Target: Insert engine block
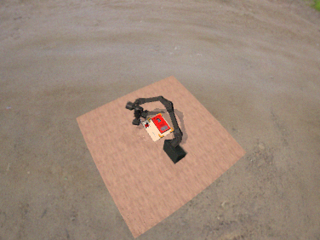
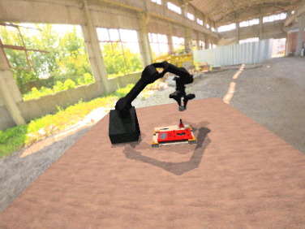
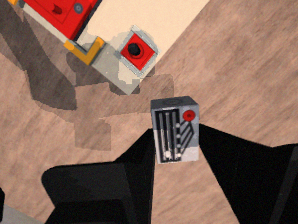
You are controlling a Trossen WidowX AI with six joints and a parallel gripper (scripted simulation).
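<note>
The cream base plate is 15 cm to the right of my gripper tip, 11 cm behind it and 10 cm below it. Also, from my gripper tip: engine block: 1 cm below.
</note>
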